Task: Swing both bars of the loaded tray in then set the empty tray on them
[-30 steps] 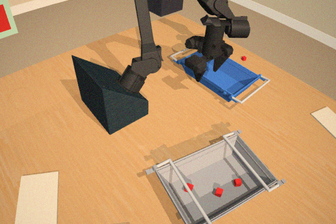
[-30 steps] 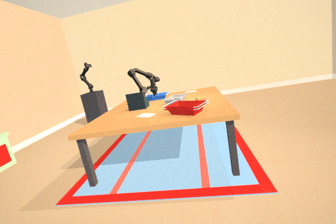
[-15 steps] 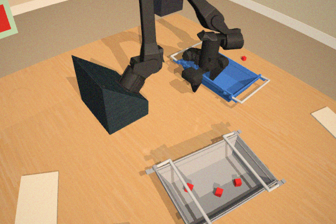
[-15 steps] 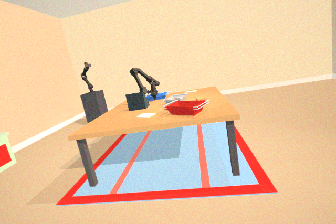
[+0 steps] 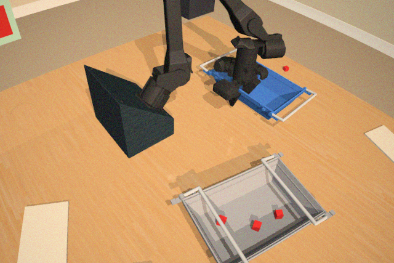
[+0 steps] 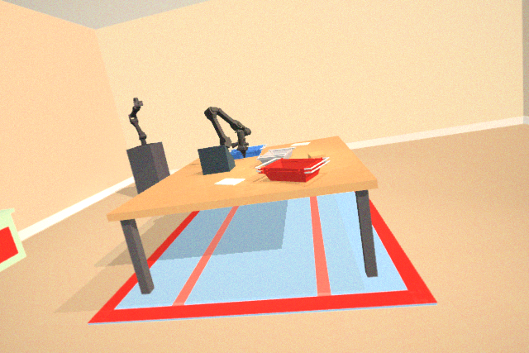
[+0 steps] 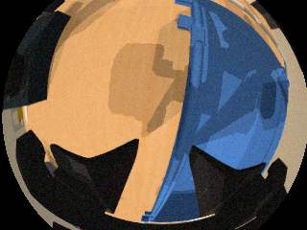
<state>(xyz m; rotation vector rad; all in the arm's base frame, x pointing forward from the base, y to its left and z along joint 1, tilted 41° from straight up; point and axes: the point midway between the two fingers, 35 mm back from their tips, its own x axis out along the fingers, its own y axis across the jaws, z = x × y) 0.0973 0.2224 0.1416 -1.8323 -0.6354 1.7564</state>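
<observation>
My gripper tip is now 8 cm to the right of the blue tray and 3 cm below it.
</observation>
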